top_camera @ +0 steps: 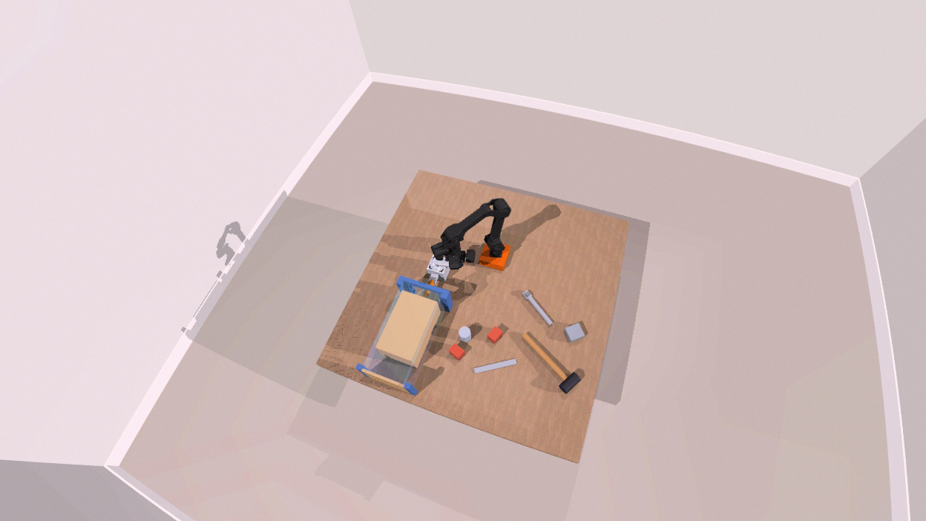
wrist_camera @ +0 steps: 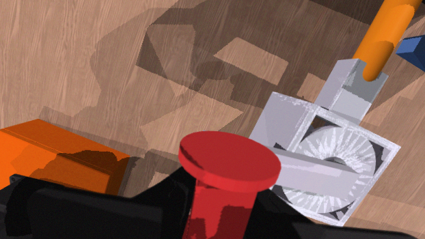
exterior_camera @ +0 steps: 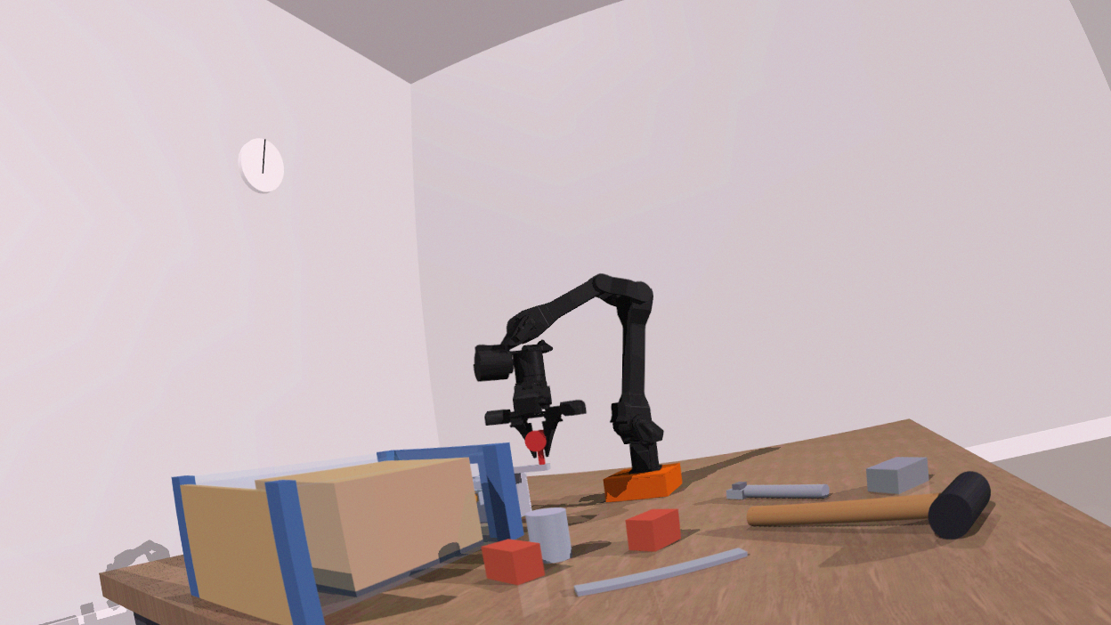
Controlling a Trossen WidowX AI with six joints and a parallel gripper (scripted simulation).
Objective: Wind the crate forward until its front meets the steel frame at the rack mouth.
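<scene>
Now: the grey winch 20 mm behind my gripper tip, 100 mm to the right of it and 80 mm below it. Also, from my gripper tip: grey winch handle: 40 mm to the right, 10 mm below; then red knob: 20 mm above; then blue frame bar: 160 mm ahead, 130 mm to the right, 10 mm below.
</scene>
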